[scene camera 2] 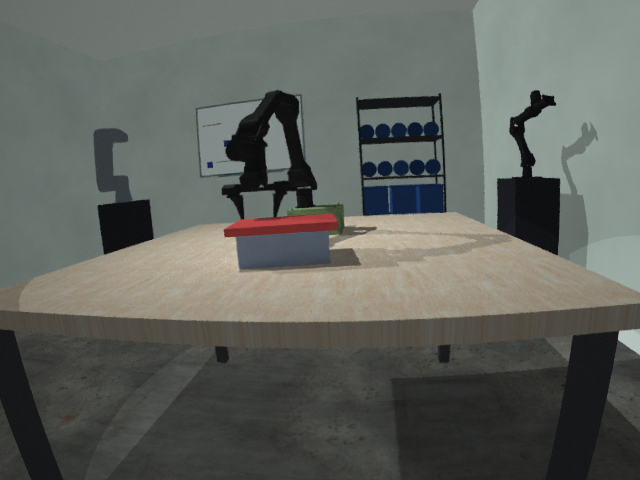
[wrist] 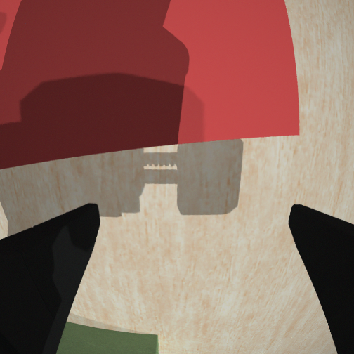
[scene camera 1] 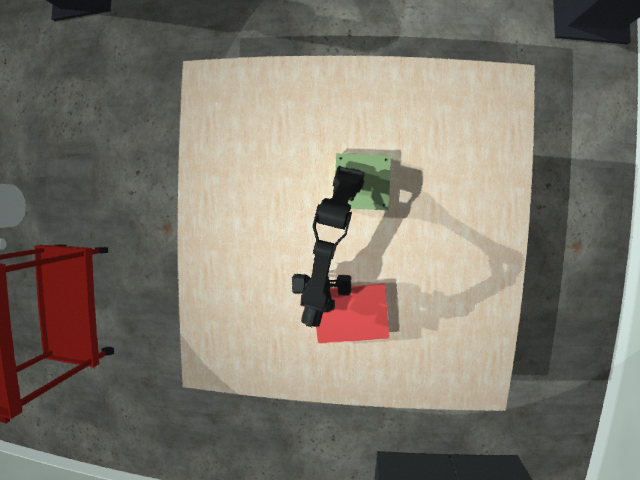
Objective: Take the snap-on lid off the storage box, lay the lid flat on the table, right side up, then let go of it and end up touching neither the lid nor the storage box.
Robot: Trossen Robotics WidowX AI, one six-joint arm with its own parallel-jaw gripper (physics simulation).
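Note:
The red lid (scene camera 1: pixel 361 322) (scene camera 2: pixel 281 225) (wrist: pixel 240 65) sits flat on top of the blue-grey storage box (scene camera 2: pixel 283 250), overhanging its walls. The box stands upright on the table (scene camera 1: pixel 248 155) (scene camera 2: pixel 170 294) (wrist: pixel 225 280). My gripper (scene camera 1: pixel 321 284) (scene camera 2: pixel 258 217) (wrist: pixel 198 215) is open and empty, pointing down. It is on the arm-base side of the box, beside the lid's near edge. In the wrist view the lid's edge lies beyond both fingertips. The tips look slightly above the lid's height in scene camera 2. In scene camera 1 the arm hides the lid's upper left corner.
A green block (scene camera 1: pixel 379 162) (scene camera 2: pixel 334 211) (wrist: pixel 115 340) stands at the arm's base, behind the box. The arm's shadow falls across the lid and table. A red frame (scene camera 1: pixel 67 304) stands on the floor left of the table. A storage rack (scene camera 2: pixel 400 102) stands at the back wall.

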